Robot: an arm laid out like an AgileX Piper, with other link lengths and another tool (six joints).
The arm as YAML. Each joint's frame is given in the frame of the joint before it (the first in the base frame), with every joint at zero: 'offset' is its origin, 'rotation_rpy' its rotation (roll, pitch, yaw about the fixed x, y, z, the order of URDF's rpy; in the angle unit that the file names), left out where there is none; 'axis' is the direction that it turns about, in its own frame. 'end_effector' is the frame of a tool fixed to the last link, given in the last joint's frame.
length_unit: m
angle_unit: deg
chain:
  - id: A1
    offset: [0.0, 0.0, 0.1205]
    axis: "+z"
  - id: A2
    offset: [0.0, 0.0, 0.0]
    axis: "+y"
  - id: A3
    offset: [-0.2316, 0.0, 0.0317]
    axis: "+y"
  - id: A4
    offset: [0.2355, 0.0, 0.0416]
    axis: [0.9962, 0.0, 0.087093]
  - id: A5
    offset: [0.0, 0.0, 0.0]
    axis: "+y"
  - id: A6
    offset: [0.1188, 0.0, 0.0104]
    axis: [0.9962, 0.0, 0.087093]
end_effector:
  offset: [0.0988, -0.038, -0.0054]
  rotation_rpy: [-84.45, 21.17, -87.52]
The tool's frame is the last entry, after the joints.
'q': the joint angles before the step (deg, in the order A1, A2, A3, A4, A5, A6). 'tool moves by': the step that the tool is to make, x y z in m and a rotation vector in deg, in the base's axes. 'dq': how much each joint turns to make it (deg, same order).
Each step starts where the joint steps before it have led.
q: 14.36, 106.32, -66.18, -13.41, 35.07, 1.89
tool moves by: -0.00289, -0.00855, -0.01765, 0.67, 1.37, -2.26
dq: -1.61, 2.38, 0.74, 0.60, -1.90, 0.68
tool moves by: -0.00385, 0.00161, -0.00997, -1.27, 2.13, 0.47
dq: 0.87, 2.07, -0.75, -1.11, 1.19, 0.93
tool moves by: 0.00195, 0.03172, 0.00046, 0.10, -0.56, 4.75
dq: 4.75, 0.61, -0.92, -0.19, -0.24, 0.18
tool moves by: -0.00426, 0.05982, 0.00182, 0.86, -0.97, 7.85
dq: 8.69, 0.97, -1.85, 0.17, -0.24, 0.83
